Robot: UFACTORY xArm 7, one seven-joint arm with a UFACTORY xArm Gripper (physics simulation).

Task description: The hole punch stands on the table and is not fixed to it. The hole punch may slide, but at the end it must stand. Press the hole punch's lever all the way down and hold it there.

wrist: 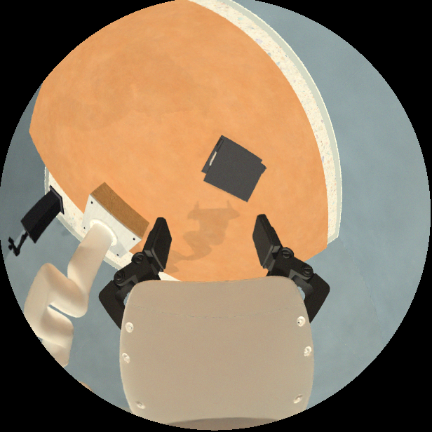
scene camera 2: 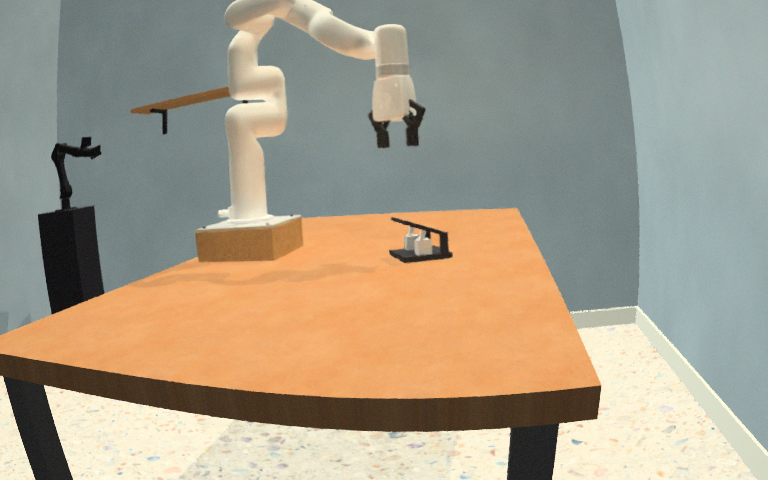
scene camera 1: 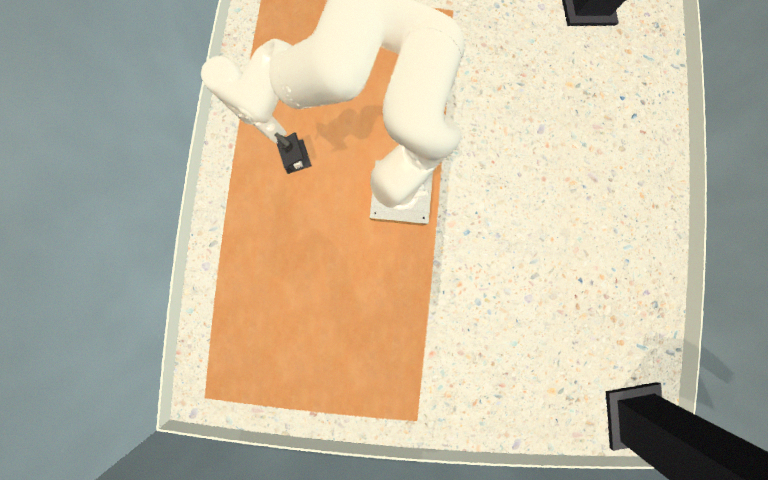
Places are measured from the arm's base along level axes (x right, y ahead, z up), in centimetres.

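Where they show: gripper, fingertip midpoint: (scene camera 2: 397,146) (scene camera 1: 279,140); arm's base at its link origin: (scene camera 2: 250,221).
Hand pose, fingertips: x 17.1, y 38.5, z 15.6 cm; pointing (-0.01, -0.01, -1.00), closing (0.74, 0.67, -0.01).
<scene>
Things, the pixels of their top centre, and the offset from my fingertips. Level surfaces: height alone.
- hole punch at its top centre: (scene camera 2: 417,216) (scene camera 1: 287,148) dx +4.5, dy +3.0, dz -15.4 cm
- orange table at its surface level: dz -23.9 cm
- flat black lever at its top centre: (scene camera 2: 417,216) (scene camera 1: 288,148) dx +4.5, dy +3.0, dz -15.4 cm
The hole punch (scene camera 1: 298,165) (scene camera 2: 422,246) (wrist: 205,170) stands upright on the orange table (scene camera 1: 317,316) (scene camera 2: 317,333) (wrist: 125,130). It has a black base and white blocks under a flat black lever (scene camera 1: 292,155) (scene camera 2: 420,225) (wrist: 234,169). The lever is raised and slanted, its free end high on the side toward the arm's base in scene camera 2. My gripper (scene camera 2: 397,145) (wrist: 211,226) is open and empty, pointing down well above the hole punch and not touching it. In scene camera 1, a black finger overlaps the lever's edge, and the arm hides much of the gripper.
The arm's base sits on a wooden block (scene camera 2: 243,243) (wrist: 118,204) with a light mounting plate (scene camera 1: 398,215). A black pedestal (scene camera 2: 70,254) with a small black arm stands beyond the table. A wooden shelf (scene camera 2: 181,101) is on the back wall. The table's edge lies beyond the hole punch.
</scene>
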